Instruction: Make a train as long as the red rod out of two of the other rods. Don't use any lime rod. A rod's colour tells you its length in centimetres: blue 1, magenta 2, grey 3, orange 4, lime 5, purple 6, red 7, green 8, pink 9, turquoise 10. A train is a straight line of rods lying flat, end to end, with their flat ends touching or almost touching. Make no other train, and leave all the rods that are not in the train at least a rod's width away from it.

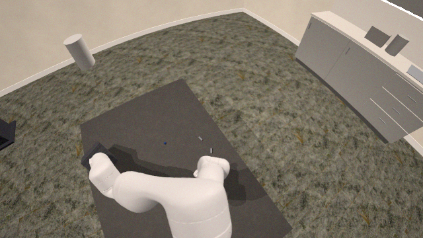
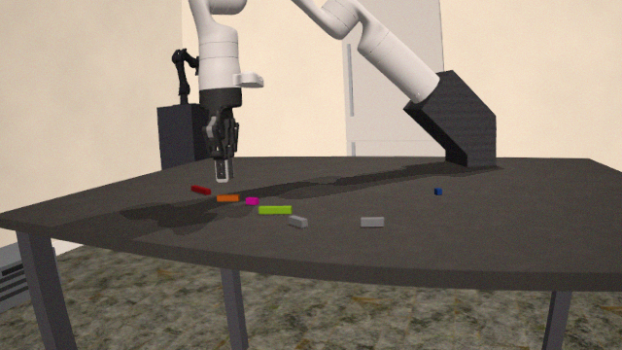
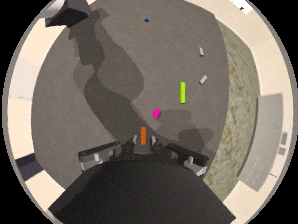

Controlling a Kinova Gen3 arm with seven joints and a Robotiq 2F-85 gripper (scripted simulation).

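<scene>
My hand is 50 mm above the orange rod. The rest, counted from my hand: lime rod 120 mm to the left, 70 mm ahead, 50 mm below; then magenta rod 60 mm to the left, 50 mm below, 20 mm ahead; then red rod 90 mm to the right, 70 mm behind, 50 mm below.
</scene>
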